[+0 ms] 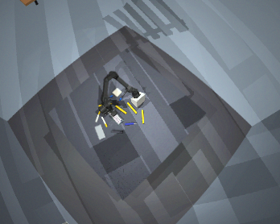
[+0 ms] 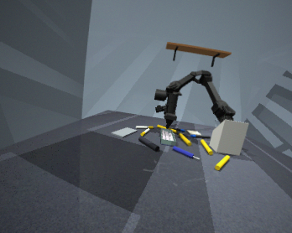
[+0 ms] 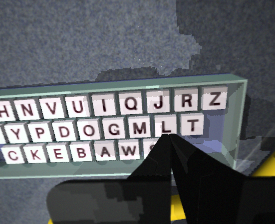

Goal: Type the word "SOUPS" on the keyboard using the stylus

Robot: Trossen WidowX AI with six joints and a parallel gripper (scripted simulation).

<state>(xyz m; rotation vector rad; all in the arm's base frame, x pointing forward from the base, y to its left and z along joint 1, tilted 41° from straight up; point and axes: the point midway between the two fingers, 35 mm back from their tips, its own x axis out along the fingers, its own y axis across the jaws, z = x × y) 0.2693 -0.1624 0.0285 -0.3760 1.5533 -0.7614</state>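
Right now the blue stylus is 40 mm behind my gripper tip, 260 mm to the left of it and 30 mm below it. The rest, counted from my gripper tip: grey plate 240 mm ahead, 40 mm to the left, 40 mm below; then yellow stick 90 mm behind, 60 mm to the left, 30 mm below; then dark cylinder 130 mm ahead, 180 mm to the left, 30 mm below.
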